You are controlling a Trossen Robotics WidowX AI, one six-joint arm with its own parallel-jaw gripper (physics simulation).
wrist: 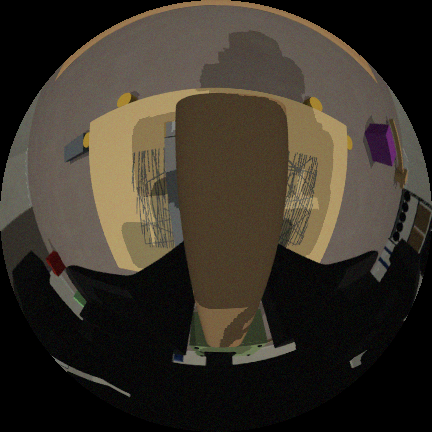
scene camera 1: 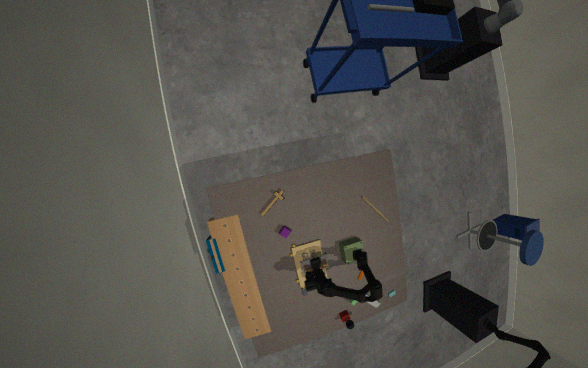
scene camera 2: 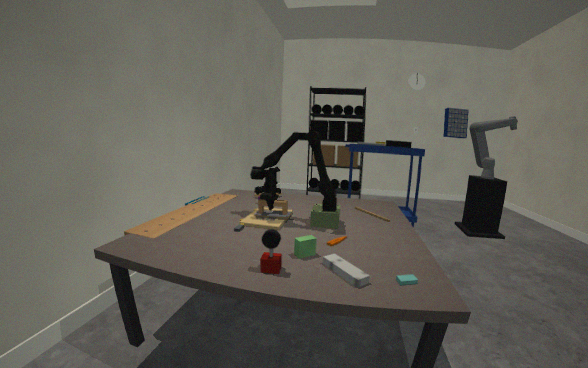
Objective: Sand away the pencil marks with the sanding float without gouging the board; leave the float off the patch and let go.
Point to a long drilled plank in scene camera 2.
At 154,230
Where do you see a red block with black ball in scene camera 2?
At 271,262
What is my gripper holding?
A sanding float.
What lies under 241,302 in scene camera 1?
A long drilled plank.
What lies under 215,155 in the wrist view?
A sanding float.
